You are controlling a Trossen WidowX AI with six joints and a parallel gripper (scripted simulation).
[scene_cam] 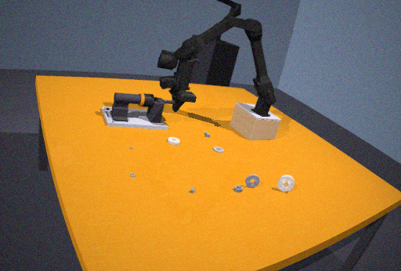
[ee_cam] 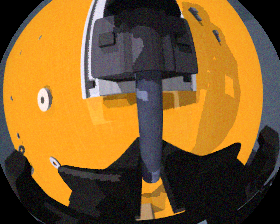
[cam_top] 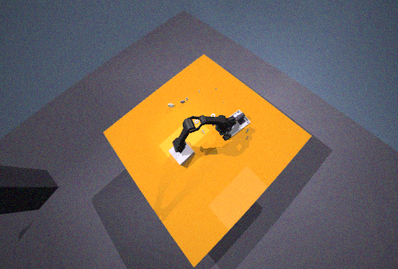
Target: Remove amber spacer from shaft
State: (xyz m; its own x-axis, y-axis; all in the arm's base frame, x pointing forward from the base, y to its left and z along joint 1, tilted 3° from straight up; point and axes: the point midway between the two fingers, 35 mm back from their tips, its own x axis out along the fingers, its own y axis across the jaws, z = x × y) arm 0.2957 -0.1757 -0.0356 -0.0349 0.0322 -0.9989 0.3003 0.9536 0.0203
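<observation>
Now: the dark shaft 80 mm ahead of my gripper tip, 20 mm to the right of it and 30 mm above it. From my gripper tip the other things lie so: grey ring: 20 mm behind, 240 mm to the left, 40 mm below; amber spacer: 140 mm ahead, 40 mm to the right, 30 mm above; white ring: 110 mm ahead, 150 mm to the left, 40 mm below.
</observation>
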